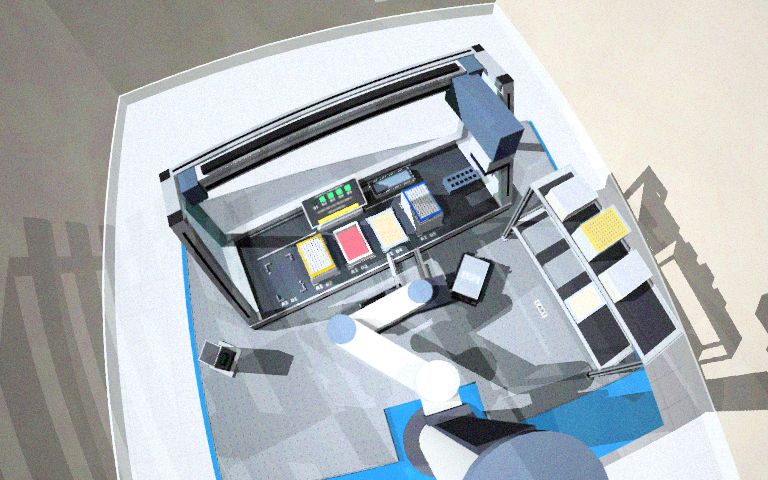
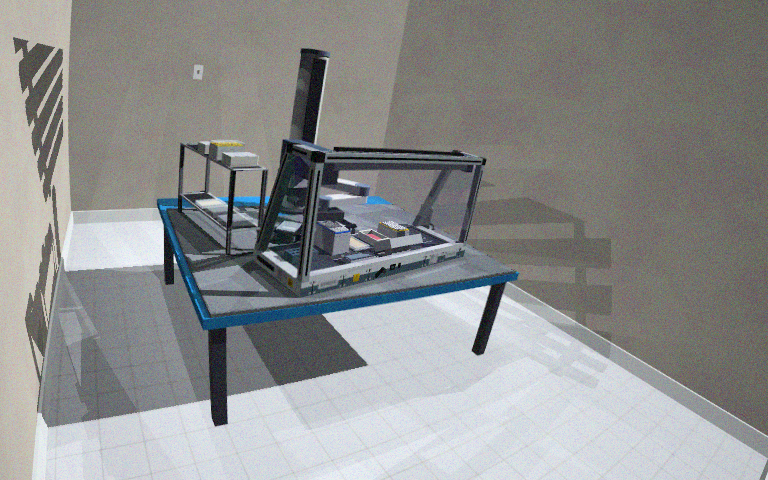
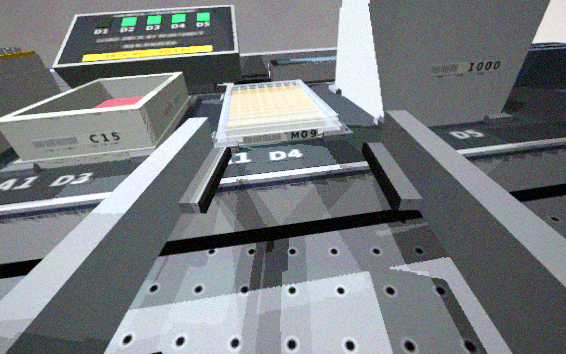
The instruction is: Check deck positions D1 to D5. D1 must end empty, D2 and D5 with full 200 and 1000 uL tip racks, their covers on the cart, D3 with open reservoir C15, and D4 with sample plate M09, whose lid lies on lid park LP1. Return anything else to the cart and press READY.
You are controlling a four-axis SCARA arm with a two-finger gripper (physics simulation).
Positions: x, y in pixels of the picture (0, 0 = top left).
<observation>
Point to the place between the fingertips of my gripper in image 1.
402, 253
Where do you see a gantry frame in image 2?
At 316, 167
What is my gripper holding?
Nothing.
</observation>
